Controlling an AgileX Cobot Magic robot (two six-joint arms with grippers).
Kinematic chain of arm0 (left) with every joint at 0, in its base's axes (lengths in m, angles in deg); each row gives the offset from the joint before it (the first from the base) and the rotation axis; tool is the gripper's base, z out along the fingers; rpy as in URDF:
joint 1: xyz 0 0 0.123 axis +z
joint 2: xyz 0 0 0 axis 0.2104 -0.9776 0
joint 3: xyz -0.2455 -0.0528 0.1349 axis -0.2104 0.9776 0
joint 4: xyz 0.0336 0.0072 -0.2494 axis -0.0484 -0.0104 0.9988
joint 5: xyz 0 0 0 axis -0.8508 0.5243 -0.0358
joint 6: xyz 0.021 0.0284 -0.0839 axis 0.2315 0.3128 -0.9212
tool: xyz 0 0 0 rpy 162.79 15.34 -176.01
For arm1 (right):
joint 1: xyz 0 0 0.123 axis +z
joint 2: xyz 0 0 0 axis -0.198 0.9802 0
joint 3: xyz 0.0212 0.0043 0.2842 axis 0.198 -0.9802 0
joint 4: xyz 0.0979 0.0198 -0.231 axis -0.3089 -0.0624 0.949
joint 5: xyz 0 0 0 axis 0.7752 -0.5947 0.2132
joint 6: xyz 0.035 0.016 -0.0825 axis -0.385 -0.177 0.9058
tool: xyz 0 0 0 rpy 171.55 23.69 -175.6
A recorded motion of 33 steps. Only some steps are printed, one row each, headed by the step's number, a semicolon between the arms.
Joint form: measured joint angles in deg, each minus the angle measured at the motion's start. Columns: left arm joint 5, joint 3, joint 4, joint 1, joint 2, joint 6; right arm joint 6, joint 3, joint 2, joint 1, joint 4, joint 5.
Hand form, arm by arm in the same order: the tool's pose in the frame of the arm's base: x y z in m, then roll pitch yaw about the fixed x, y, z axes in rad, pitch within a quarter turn. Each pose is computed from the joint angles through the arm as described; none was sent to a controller.
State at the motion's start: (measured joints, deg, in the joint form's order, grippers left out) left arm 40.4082 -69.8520 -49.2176 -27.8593 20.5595 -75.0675; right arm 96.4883 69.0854 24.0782 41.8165 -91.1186 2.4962
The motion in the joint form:
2: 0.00 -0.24 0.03 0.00 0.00 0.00; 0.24 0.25 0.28 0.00 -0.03 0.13
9: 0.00 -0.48 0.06 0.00 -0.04 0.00; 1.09 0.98 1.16 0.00 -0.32 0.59
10: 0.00 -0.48 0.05 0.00 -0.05 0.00; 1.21 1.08 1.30 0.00 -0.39 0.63
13: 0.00 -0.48 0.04 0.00 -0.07 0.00; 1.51 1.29 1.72 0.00 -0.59 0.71
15: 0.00 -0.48 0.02 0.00 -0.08 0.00; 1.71 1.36 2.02 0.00 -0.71 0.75
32: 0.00 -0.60 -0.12 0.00 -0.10 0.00; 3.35 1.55 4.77 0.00 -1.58 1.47
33: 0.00 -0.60 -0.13 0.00 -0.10 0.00; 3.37 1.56 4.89 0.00 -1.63 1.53
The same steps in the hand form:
2: 0.0524 -0.0131 0.1731 -2.2802 1.1327 -2.4881; 0.2831 0.3575 0.2501 -3.0024 1.2324 -2.2156
9: 0.0523 -0.0131 0.1744 -2.2728 1.1344 -2.4814; 0.2857 0.3600 0.2476 -2.9661 1.2328 -2.1842
10: 0.0523 -0.0131 0.1744 -2.2734 1.1344 -2.4819; 0.2860 0.3604 0.2471 -2.9628 1.2322 -2.1814
13: 0.0524 -0.0131 0.1744 -2.2743 1.1343 -2.4828; 0.2869 0.3614 0.2449 -2.9564 1.2286 -2.1762
15: 0.0524 -0.0131 0.1744 -2.2751 1.1345 -2.4835; 0.2875 0.3620 0.2429 -2.9521 1.2244 -2.1724
32: 0.0524 -0.0130 0.1751 -2.2753 1.1375 -2.4834; 0.2917 0.3660 0.2222 -2.9095 1.1824 -2.1383
33: 0.0524 -0.0130 0.1751 -2.2755 1.1377 -2.4836; 0.2919 0.3661 0.2213 -2.9098 1.1811 -2.1396

